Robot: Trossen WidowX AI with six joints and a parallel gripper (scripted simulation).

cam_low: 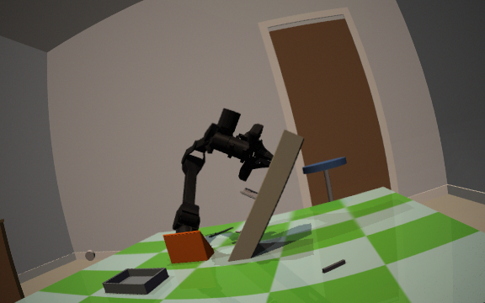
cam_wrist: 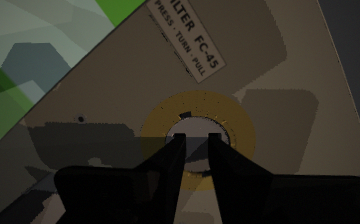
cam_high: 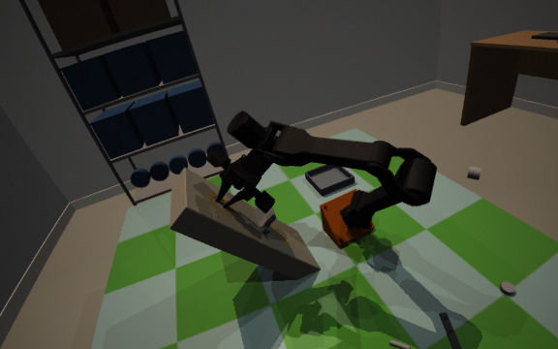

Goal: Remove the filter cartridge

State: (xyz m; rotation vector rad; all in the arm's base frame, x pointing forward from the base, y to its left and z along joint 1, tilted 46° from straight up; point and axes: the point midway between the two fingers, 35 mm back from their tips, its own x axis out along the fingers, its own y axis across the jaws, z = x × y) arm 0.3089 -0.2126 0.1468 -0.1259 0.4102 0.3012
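My gripper tip is 1 cm short of the round filter cartridge and 1 cm above it. Also, from my gripper tip: dark tray 46 cm behind, 22 cm to the right, 26 cm below; grey bracket 9 cm behind, 1 cm to the left, 9 cm below; tan service panel 4 cm behind, 8 cm below.
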